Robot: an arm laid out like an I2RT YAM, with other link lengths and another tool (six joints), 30 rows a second.
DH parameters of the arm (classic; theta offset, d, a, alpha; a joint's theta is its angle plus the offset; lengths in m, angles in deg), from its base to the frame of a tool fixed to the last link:
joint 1: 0 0.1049 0.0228 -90
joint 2: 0 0 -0.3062 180
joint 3: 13.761 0 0.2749 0
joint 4: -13.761 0.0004 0.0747 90
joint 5: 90 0.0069 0 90
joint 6: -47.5 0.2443 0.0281 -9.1
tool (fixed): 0 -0.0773 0 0
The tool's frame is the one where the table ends.
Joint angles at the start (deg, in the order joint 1, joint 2, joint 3, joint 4, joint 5, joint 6):
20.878 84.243 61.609 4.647 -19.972 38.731
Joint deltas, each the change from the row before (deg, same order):
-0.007 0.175 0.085 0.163 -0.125 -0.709
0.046 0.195 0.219 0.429 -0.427 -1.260
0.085 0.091 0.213 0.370 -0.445 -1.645
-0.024 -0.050 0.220 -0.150 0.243 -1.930
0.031 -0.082 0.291 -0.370 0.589 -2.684
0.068 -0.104 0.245 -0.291 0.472 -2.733
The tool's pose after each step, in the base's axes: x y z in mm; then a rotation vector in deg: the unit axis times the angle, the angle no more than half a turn. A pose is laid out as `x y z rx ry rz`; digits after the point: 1 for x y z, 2 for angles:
452.7 208.1 301.9 -109.46 45.68 -32.56
453.2 210.5 304.6 -109.76 44.02 -33.45
453.1 213.1 308.1 -110.18 41.97 -34.64
453.5 212.9 310.6 -110.91 40.57 -36.41
453.8 212.4 313.4 -112.04 38.83 -38.93
453.8 212.5 316.3 -113.14 36.86 -41.39

